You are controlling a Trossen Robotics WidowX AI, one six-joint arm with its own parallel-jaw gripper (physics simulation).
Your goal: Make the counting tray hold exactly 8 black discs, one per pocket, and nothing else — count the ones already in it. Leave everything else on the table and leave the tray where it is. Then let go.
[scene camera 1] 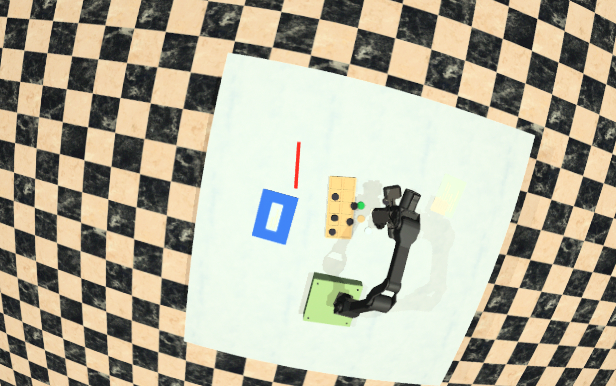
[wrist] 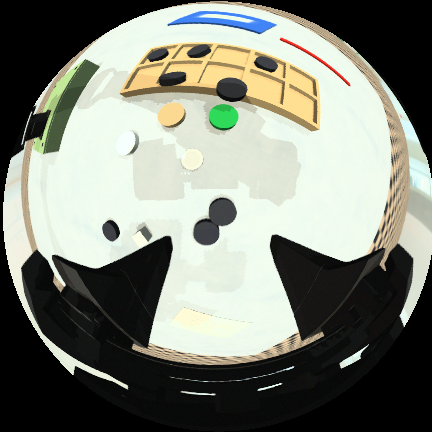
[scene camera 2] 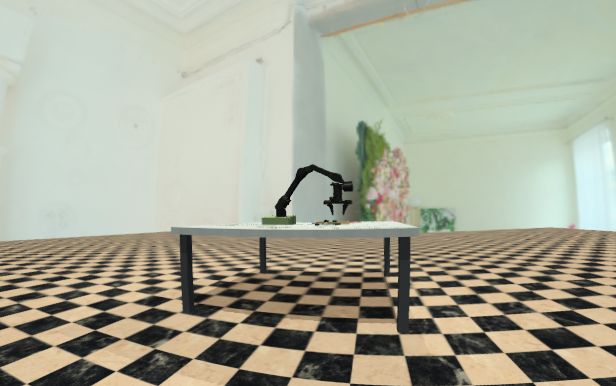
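Note:
The tan counting tray (scene camera 1: 348, 185) (wrist: 302, 107) has two rows of pockets. Four black discs lie in its pockets, one each (scene camera 1: 335, 196) (wrist: 266, 63). A fifth black disc (scene camera 1: 354, 205) (wrist: 231, 89) lies at the tray's near long edge, over the rim; whether it sits in a pocket I cannot tell. On the table in the wrist view, two black discs (wrist: 222, 211) (wrist: 206, 232) lie against each other, and another black disc (wrist: 111, 230) lies apart at left. My gripper (scene camera 1: 386, 205) (scene camera 2: 337, 213) (wrist: 221, 241) is open and empty, above the table beside the tray.
A green disc (scene camera 1: 361, 205) (wrist: 223, 116), a tan disc (scene camera 1: 361, 218) (wrist: 171, 114), a white disc (wrist: 127, 142) and a cream disc (wrist: 192, 159) lie near the tray. A small block (wrist: 142, 235), blue frame (scene camera 1: 291, 217), red stick (scene camera 1: 297, 165) and yellow sheet (scene camera 1: 448, 195) are around.

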